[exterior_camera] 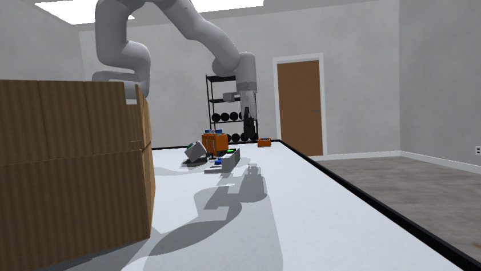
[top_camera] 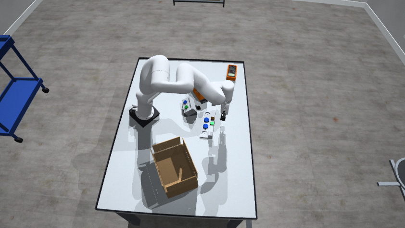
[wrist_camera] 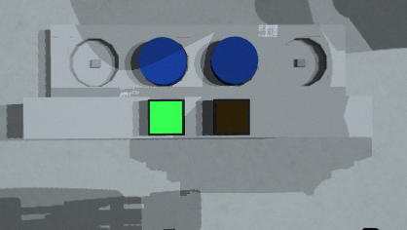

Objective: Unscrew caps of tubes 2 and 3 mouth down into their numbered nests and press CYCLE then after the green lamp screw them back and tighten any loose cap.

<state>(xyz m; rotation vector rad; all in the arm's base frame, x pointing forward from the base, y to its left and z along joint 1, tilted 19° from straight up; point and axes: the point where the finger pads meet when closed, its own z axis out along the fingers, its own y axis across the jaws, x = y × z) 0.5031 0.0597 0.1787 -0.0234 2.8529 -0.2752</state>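
Right now my hand is 110 mm past the blue cap, 90 mm above it and 10 mm to the left of it. The rest, counted from my hand: green key (260 mm behind, 50 mm to the left, 40 mm below); then blue key (270 mm behind, 90 mm to the left, 40 mm below); then grey key housing (250 mm behind, 70 mm to the left, 50 mm below).
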